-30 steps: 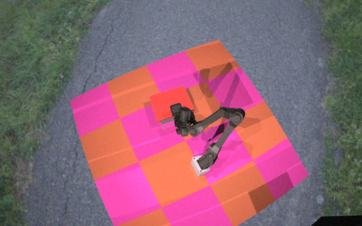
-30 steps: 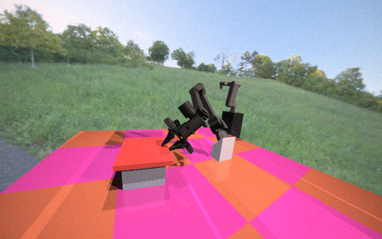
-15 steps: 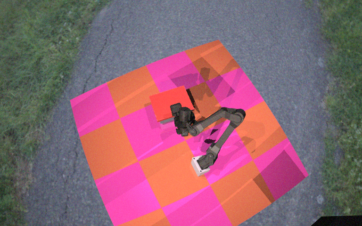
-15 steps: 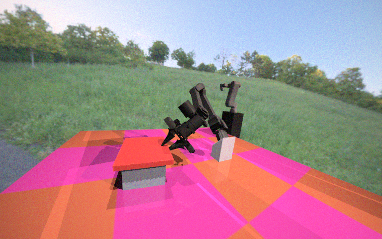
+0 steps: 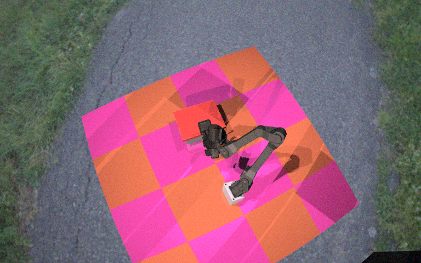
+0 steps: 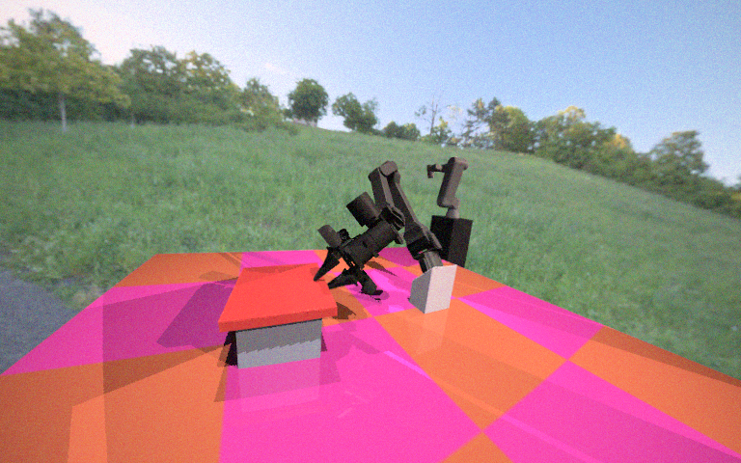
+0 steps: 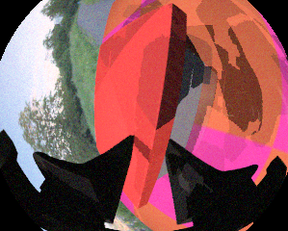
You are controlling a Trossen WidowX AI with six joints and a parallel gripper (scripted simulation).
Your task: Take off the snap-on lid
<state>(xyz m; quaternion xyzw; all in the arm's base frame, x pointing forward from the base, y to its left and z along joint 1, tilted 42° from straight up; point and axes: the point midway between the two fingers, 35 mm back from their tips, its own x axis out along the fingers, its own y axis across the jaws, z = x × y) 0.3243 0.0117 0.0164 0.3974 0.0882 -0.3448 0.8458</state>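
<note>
Right now my gripper tip is 80 mm short of the snap-on lid and 10 mm to the left of it. Also, from my gripper tip: grey storage box (80 mm ahead, 10 mm to the right, 50 mm below).
</note>
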